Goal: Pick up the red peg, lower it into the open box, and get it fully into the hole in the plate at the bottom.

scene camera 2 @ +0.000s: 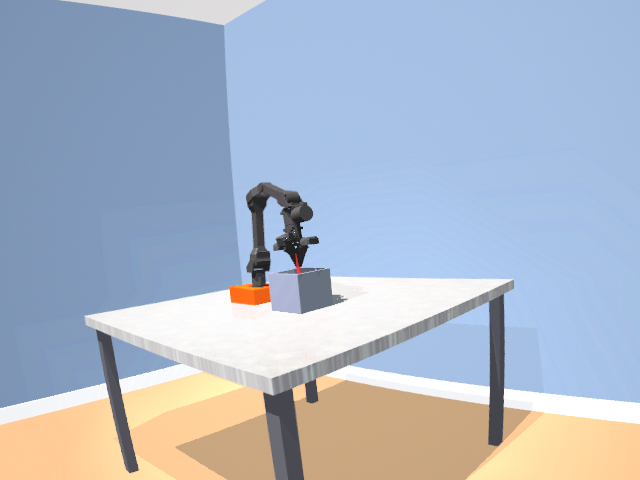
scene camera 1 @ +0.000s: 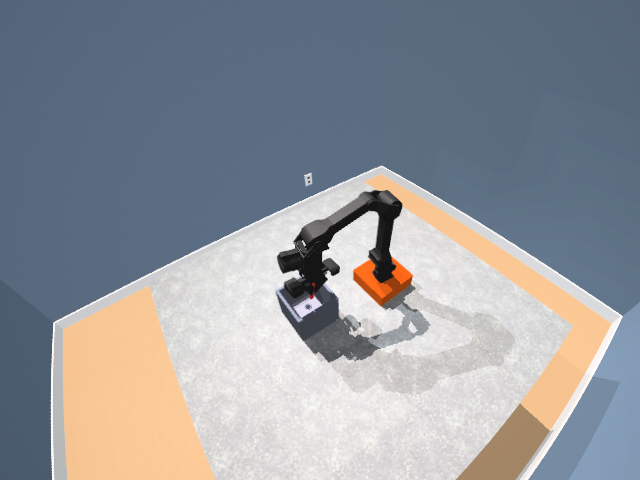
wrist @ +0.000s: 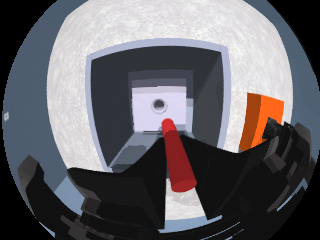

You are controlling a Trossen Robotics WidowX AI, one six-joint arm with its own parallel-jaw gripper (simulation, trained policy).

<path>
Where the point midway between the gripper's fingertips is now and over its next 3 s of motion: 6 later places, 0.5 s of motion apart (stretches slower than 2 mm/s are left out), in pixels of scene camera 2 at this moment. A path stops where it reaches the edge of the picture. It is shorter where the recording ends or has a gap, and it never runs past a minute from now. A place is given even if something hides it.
The gripper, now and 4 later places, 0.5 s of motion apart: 298,267; 300,278; 301,287; 303,283; 305,273
</path>
